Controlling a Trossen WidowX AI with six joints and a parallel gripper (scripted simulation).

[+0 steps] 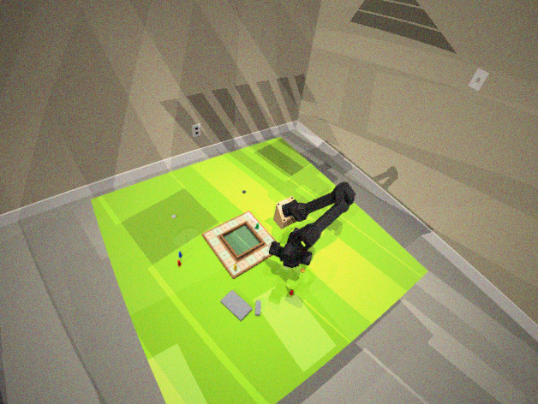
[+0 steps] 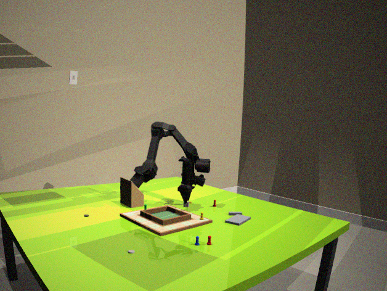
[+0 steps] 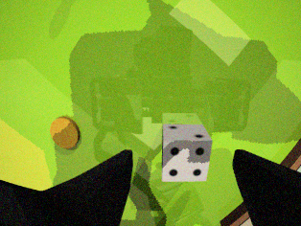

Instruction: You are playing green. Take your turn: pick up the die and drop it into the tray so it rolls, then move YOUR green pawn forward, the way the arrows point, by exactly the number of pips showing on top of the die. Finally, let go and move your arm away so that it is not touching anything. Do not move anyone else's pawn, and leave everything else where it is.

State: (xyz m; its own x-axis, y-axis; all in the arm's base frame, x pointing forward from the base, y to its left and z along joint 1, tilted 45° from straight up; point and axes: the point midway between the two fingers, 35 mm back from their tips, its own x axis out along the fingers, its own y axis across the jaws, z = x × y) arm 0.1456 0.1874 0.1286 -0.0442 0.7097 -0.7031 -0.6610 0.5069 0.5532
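My gripper tip is 10 mm above the white die. The rest, counted from my gripper tip: wooden-rimmed tray (120 mm ahead, 210 mm to the right, 20 mm below); then yellow pawn (220 mm ahead, 90 mm to the right); then orange disc (50 mm behind, 60 mm to the left, 20 mm below).
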